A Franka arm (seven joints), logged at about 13 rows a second.
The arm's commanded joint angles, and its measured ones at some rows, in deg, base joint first. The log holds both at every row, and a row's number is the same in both.
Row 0, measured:
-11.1, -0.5, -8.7, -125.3, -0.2, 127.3, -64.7
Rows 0 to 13, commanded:
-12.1, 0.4, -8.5, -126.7, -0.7, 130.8, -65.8
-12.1, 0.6, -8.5, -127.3, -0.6, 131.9, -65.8
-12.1, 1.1, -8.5, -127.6, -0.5, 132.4, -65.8
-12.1, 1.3, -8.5, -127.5, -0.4, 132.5, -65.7
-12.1, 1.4, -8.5, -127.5, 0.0, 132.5, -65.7
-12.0, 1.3, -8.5, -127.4, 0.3, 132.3, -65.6
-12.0, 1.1, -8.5, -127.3, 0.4, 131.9, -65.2
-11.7, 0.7, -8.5, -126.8, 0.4, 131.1, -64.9
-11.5, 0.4, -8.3, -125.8, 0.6, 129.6, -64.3
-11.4, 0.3, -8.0, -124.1, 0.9, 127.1, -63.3
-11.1, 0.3, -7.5, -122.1, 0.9, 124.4, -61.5
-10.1, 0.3, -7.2, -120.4, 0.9, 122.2, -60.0
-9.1, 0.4, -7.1, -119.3, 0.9, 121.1, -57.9
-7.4, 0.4, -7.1, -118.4, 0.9, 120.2, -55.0
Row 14, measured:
-9.6, 0.5, -7.2, -120.9, 0.0, 123.2, -58.9
